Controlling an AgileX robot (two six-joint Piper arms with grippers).
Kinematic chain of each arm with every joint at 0, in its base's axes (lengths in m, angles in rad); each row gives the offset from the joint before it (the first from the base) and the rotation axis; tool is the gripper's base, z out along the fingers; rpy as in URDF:
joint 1: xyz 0 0 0.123 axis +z
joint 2: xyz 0 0 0 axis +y
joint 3: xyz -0.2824 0 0.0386 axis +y
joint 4: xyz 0.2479 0 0.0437 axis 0.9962 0 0.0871
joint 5: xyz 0 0 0 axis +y
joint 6: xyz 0.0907 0 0.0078 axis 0.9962 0 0.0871
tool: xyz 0 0 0 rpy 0 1.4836 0
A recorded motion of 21 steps. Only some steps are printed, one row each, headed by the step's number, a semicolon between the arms.
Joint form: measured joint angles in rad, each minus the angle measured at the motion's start. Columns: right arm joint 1, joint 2, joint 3, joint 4, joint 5, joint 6; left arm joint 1, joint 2, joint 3, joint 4, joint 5, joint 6.
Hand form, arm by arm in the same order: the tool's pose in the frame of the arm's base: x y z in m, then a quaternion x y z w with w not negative. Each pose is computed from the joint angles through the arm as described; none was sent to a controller.
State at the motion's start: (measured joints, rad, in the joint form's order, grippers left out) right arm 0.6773 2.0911 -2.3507 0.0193 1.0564 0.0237; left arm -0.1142 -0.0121 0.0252 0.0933 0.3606 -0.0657
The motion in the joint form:
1: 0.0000 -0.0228 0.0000 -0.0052 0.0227 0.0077; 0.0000 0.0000 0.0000 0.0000 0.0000 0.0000
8: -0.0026 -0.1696 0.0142 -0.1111 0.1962 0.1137; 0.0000 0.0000 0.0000 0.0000 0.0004 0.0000
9: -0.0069 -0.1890 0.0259 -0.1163 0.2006 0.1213; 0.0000 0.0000 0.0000 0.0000 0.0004 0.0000
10: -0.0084 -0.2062 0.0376 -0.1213 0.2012 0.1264; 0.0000 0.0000 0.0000 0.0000 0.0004 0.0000
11: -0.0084 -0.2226 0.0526 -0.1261 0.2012 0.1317; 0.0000 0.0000 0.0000 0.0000 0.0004 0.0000
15: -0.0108 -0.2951 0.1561 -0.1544 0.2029 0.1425; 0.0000 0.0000 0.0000 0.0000 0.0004 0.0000
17: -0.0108 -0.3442 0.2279 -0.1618 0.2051 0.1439; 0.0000 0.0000 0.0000 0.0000 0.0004 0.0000
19: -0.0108 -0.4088 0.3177 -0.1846 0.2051 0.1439; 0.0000 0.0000 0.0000 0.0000 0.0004 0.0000
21: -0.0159 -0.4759 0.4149 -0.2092 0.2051 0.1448; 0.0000 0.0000 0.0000 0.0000 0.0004 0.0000
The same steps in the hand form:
1: 0.3605 0.2914 0.4044 -0.28797 0.86183 0.15145 0.38907; 0.0529 -0.0030 0.1729 0.04448 0.79910 -0.01459 0.59938
8: 0.3242 0.2492 0.4530 -0.23909 0.88434 0.11538 0.38402; 0.0529 -0.0030 0.1729 0.04447 0.79922 -0.01457 0.59922
9: 0.3210 0.2438 0.4574 -0.23311 0.88514 0.11424 0.38619; 0.0529 -0.0030 0.1729 0.04447 0.79922 -0.01457 0.59922
10: 0.3178 0.2400 0.4611 -0.22952 0.88494 0.11354 0.38898; 0.0529 -0.0030 0.1729 0.04447 0.79922 -0.01457 0.59922
11: 0.3146 0.2369 0.4635 -0.22681 0.88524 0.11263 0.39017; 0.0529 -0.0030 0.1729 0.04447 0.79922 -0.01457 0.59922
15: 0.3034 0.2238 0.4631 -0.22193 0.89232 0.09513 0.38139; 0.0529 -0.0030 0.1729 0.04447 0.79922 -0.01457 0.59922
17: 0.2946 0.2160 0.4614 -0.22281 0.89675 0.08729 0.37226; 0.0529 -0.0030 0.1729 0.04447 0.79922 -0.01457 0.59922
19: 0.2830 0.2045 0.4598 -0.22392 0.90043 0.07201 0.36592; 0.0529 -0.0030 0.1729 0.04447 0.79922 -0.01457 0.59922
21: 0.2718 0.1908 0.4557 -0.22289 0.90516 0.05418 0.35786; 0.0529 -0.0030 0.1729 0.04447 0.79922 -0.01457 0.59922

